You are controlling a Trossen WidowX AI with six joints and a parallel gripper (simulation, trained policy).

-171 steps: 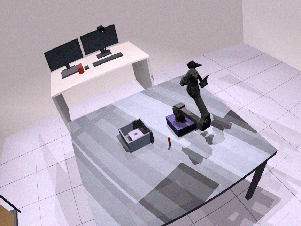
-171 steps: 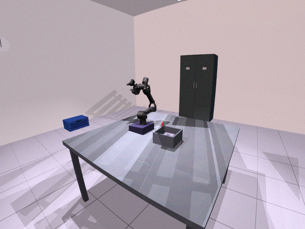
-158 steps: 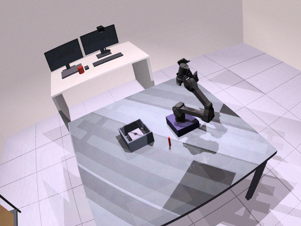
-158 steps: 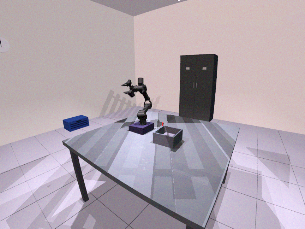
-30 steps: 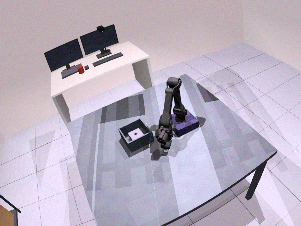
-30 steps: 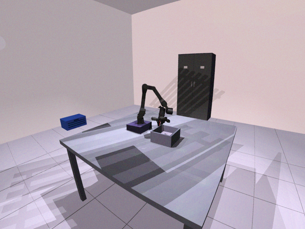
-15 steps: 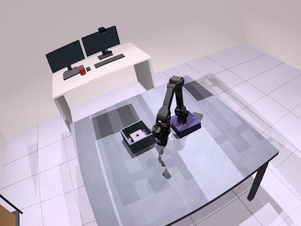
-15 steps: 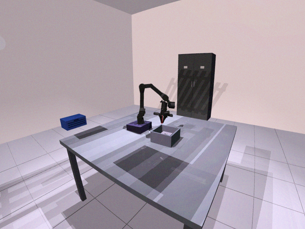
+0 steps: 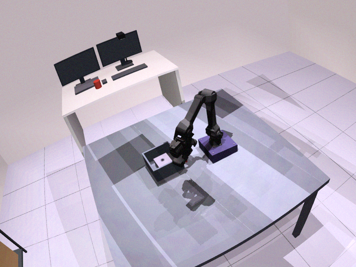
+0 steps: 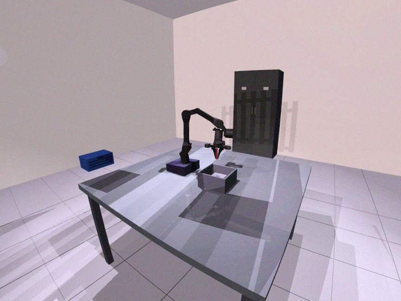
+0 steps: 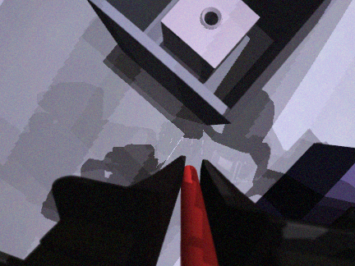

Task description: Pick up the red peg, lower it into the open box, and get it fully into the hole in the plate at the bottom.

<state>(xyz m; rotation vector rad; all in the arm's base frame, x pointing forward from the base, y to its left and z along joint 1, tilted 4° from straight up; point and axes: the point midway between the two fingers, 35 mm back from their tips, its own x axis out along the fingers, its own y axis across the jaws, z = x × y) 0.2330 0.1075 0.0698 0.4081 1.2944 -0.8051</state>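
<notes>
Right now my gripper tip is 11 cm short of the pale plate, 13 cm to the left of it and 7 cm above it. The rest, counted from my gripper tip: red peg 1 cm behind, 1 cm to the left, 3 cm above; then box 11 cm ahead, 13 cm to the right, 9 cm below.
</notes>
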